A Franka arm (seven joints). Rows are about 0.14 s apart.
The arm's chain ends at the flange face. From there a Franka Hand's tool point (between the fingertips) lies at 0.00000 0.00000 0.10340 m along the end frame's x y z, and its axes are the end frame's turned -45 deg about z.
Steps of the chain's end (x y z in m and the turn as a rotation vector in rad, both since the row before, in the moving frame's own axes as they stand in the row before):
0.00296 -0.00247 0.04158 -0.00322 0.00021 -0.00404
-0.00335 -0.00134 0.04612 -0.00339 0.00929 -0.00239
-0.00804 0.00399 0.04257 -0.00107 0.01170 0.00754
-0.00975 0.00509 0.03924 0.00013 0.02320 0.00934
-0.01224 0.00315 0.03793 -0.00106 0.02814 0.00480
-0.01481 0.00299 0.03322 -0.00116 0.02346 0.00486
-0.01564 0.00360 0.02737 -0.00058 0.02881 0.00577
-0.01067 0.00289 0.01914 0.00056 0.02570 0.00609
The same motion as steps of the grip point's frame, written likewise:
0.00362 0.00060 0.04158 -0.00243 -0.00213 -0.00404
-0.00099 -0.00239 0.04611 -0.00897 0.00417 -0.00239
-0.00773 -0.00193 0.04256 -0.00903 0.00752 0.00754
-0.00880 -0.00160 0.03921 -0.01631 0.01650 0.00934
-0.00891 -0.00429 0.03789 -0.02065 0.01915 0.00480
-0.01096 -0.00655 0.03319 -0.01741 0.01577 0.00486
-0.01155 -0.00636 0.02733 -0.02078 0.01996 0.00577
-0.00767 -0.00366 0.01911 -0.01778 0.01857 0.00609

